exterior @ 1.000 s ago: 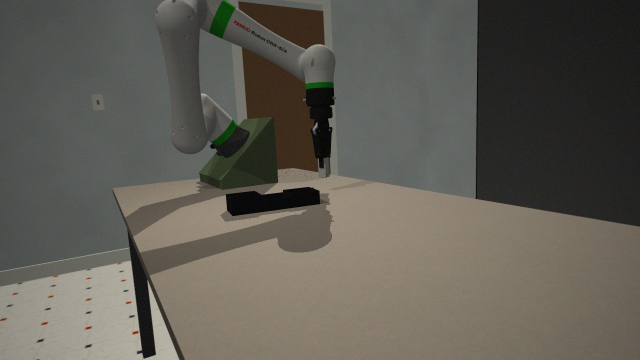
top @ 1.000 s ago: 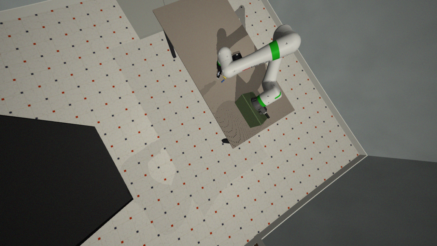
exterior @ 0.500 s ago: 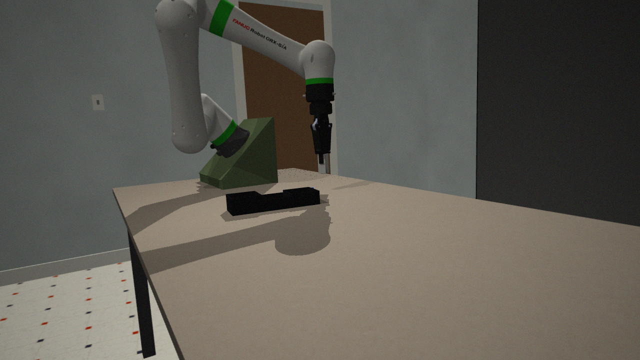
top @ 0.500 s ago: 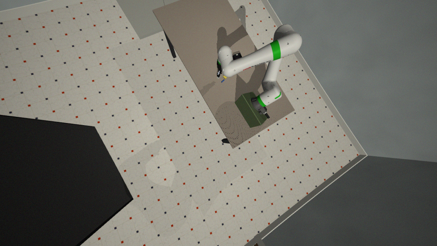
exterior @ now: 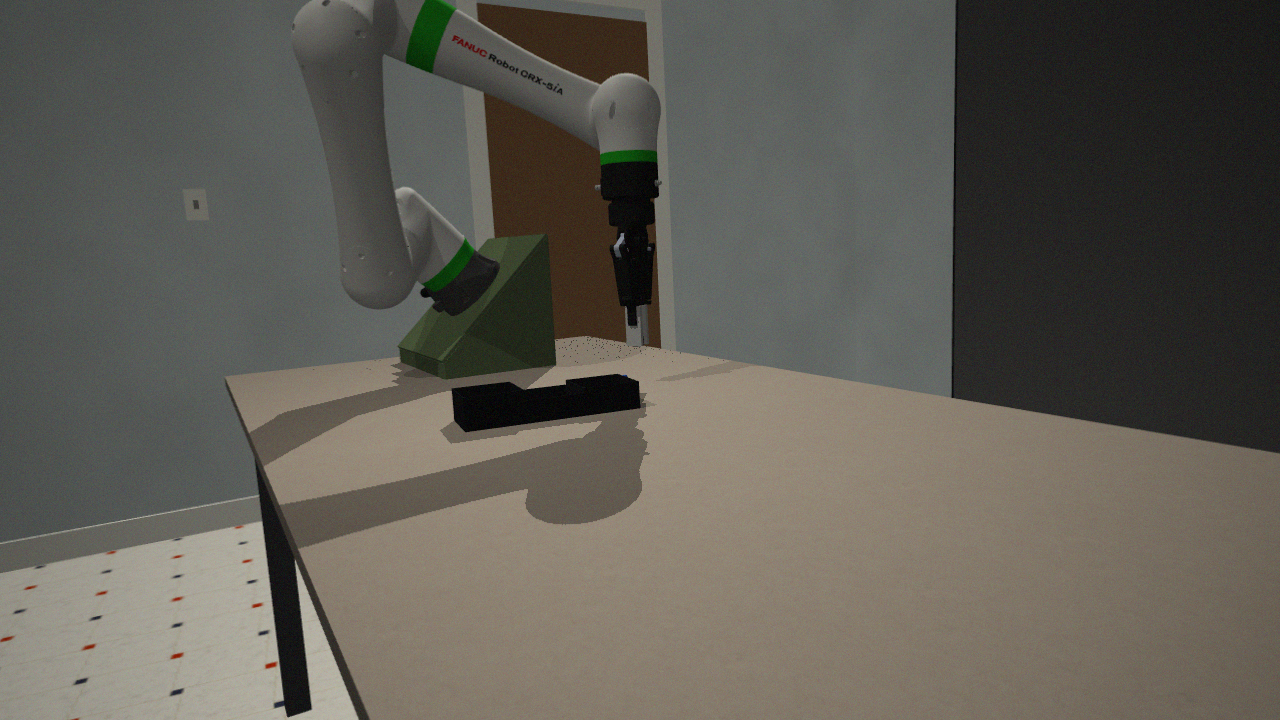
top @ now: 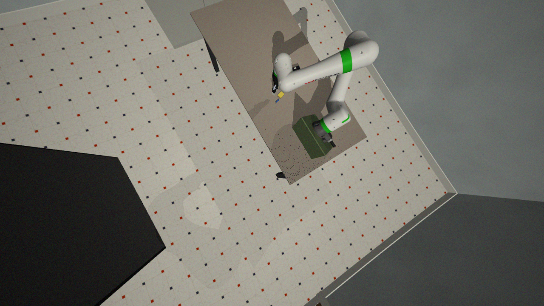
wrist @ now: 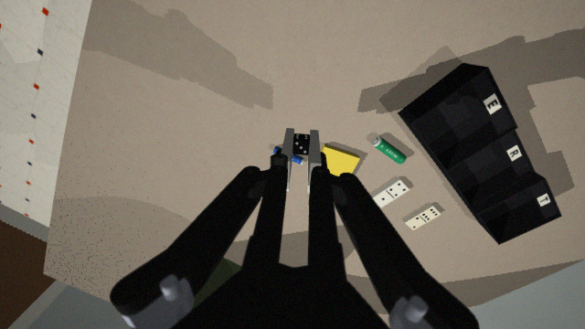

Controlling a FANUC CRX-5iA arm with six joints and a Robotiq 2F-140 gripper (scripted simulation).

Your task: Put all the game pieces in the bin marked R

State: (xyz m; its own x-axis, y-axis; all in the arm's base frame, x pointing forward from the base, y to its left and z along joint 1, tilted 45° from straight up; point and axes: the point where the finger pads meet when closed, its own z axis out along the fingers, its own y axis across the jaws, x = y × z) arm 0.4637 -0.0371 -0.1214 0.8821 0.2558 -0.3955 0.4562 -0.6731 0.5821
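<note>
The bin R lies 23 cm to the right of my hand, 8 cm below it and 8 cm ahead of it. Also, from my hand: black die (3 cm below); then yellow block (10 cm below, 7 cm to the right, 3 cm behind); then blue battery (10 cm below, 5 cm behind, 1 cm to the right).
</note>
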